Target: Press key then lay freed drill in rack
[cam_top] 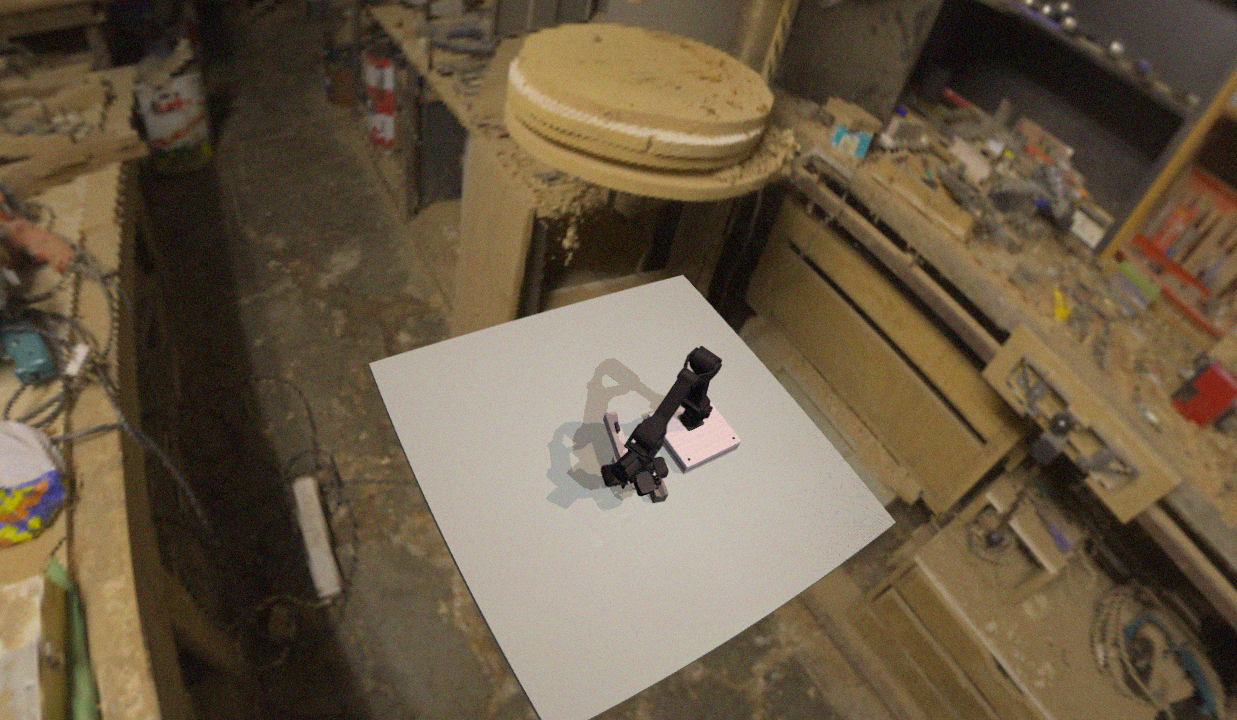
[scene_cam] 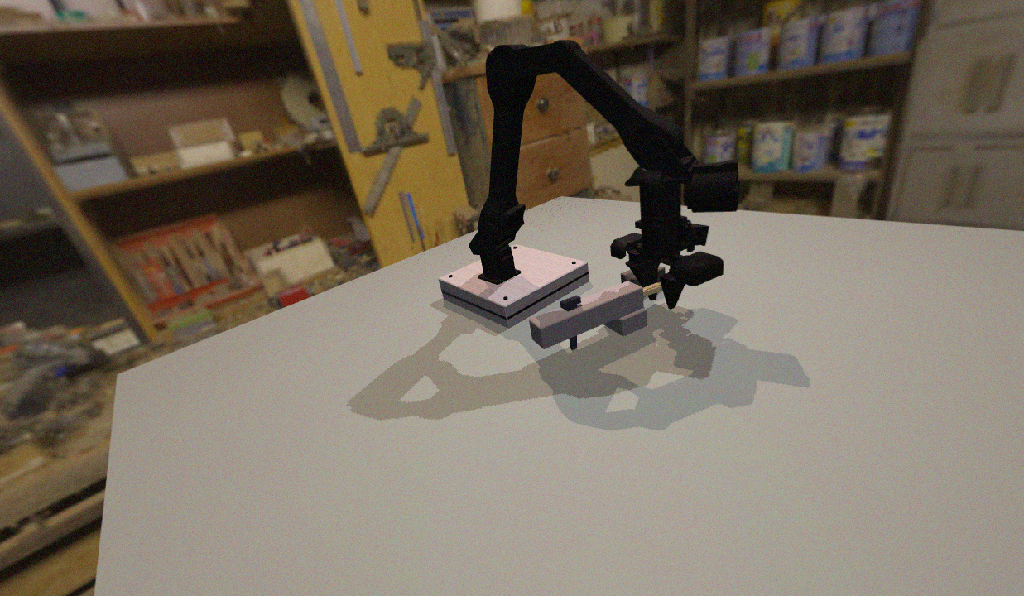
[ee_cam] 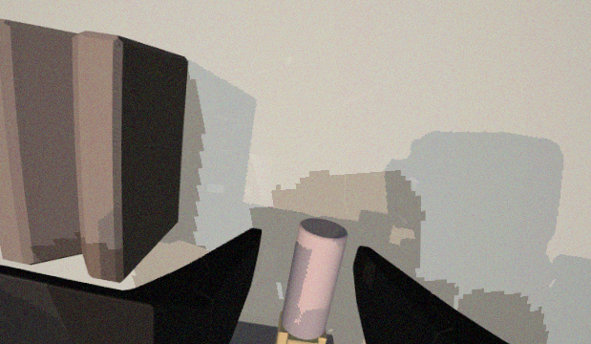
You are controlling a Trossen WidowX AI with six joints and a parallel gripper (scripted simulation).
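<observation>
My gripper tip is 4 cm to the left of the drill, 4 cm below it and 1 cm past it. Also, from my gripper tip: housing block 13 cm to the right, 4 cm behind, 3 cm above; dark rack 7 cm behind, 5 cm to the left, 1 cm above; dark key 16 cm to the right, 5 cm behind, 4 cm above.
</observation>
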